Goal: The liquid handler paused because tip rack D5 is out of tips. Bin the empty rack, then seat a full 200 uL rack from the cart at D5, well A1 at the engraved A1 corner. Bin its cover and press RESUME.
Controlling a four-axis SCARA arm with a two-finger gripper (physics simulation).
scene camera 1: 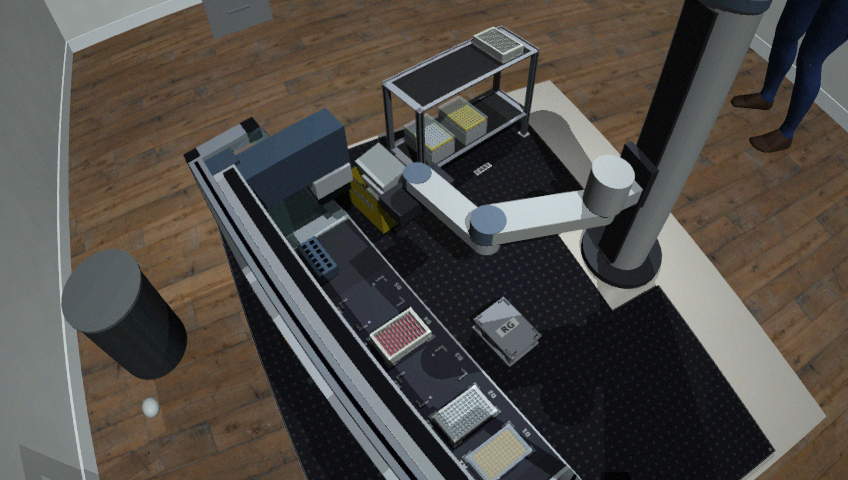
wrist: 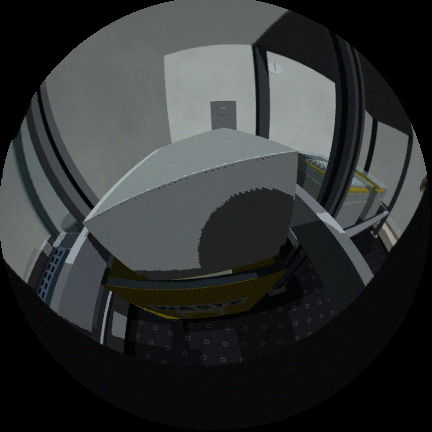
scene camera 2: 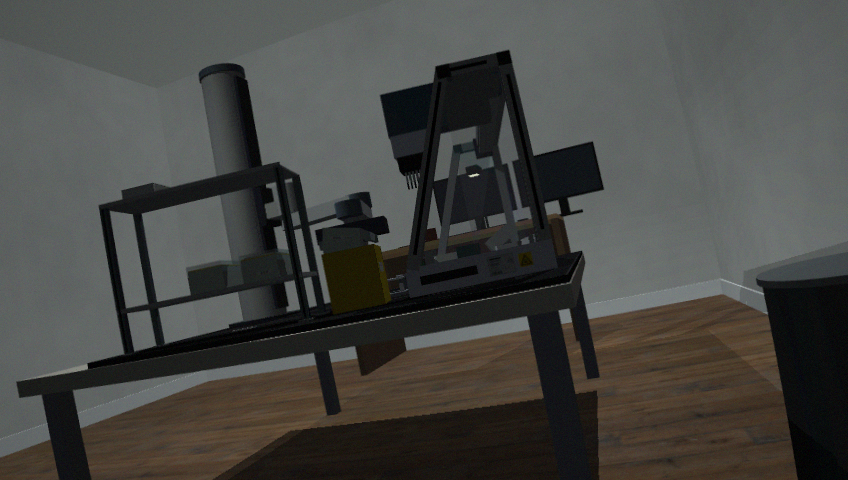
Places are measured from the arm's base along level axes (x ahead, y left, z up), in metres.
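Where they show: gripper, fingertip midpoint: [scene camera 1: 380, 166] [scene camera 2: 344, 240]; arm's base, link origin: [scene camera 1: 621, 252].
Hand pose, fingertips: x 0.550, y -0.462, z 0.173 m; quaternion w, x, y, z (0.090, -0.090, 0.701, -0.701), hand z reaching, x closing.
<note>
Each offset is from my fingertips to the centre of the thing. "*": to the spot under its first point.
My gripper [scene camera 1: 397, 191] [scene camera 2: 359, 234] is shut on the empty tip rack {0.003 m back, 0.014 m left, 0.003 m down} [scene camera 1: 376, 166] [scene camera 2: 345, 239] [wrist: 175, 225], a pale grey-white box. It hangs tilted just over the yellow waste bin {0.010 m ahead, 0.011 m left, 0.092 m down} [scene camera 1: 370, 208] [scene camera 2: 355, 279] [wrist: 125, 294], close to its rim; contact cannot be told. The rack hides much of the bin's opening. Nest D5 [scene camera 1: 367, 303] holds no rack; its corner marks show. On the cart's lower shelf stand a covered rack with white tips {0.179 m back, 0.058 m right, 0.002 m down} [scene camera 1: 436, 137] and a covered rack with yellow tips {0.305 m back, 0.088 m right, 0.002 m down} [scene camera 1: 464, 115]. A1 and RESUME cannot be made out.
The cart [scene camera 1: 533, 89] [scene camera 2: 113, 279] stands behind the bin, with a pale rack {0.432 m back, 0.118 m right, 0.206 m up} [scene camera 1: 498, 44] on top. A blue tube rack {* 0.248 m ahead, 0.156 m left, 0.067 m down} [scene camera 1: 318, 256] and a red-welled plate {0.147 m ahead, 0.447 m left, 0.086 m down} [scene camera 1: 401, 334] flank D5. The blue gantry head {* 0.243 m ahead, 0.176 m left, 0.335 m up} [scene camera 1: 291, 154] is near the bin. A grey RG block {0.104 m back, 0.534 m left, 0.132 m down} [scene camera 1: 505, 330] lies on the mat.
</note>
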